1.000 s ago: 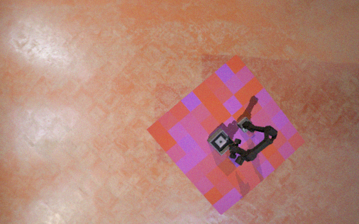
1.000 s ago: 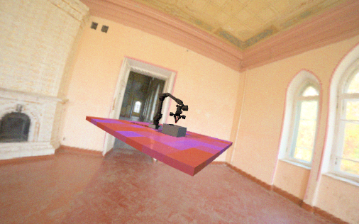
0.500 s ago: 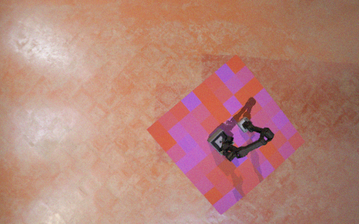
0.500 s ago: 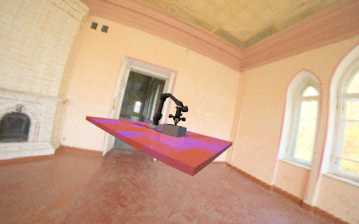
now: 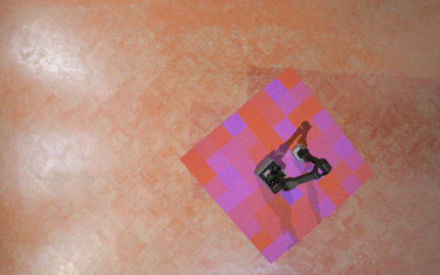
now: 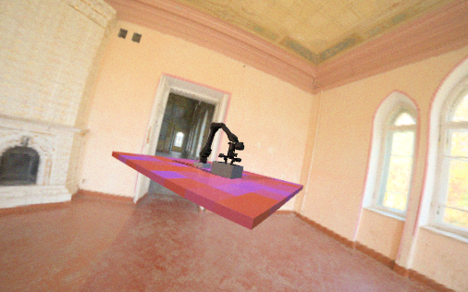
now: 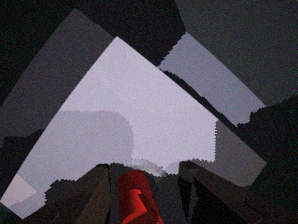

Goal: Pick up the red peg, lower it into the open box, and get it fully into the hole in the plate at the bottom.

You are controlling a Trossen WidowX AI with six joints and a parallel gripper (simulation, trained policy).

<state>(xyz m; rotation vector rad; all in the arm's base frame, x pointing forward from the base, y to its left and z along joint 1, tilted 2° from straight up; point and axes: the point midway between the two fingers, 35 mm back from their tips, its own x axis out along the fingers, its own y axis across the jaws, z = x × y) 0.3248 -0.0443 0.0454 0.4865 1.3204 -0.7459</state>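
Now: the red peg 1 cm to the left of my gripper tip and 2 cm below it. From my gripper tip the other things lie so: grey box (1 cm to the left, 4 cm below); plate (1 cm to the left, 2 cm below).
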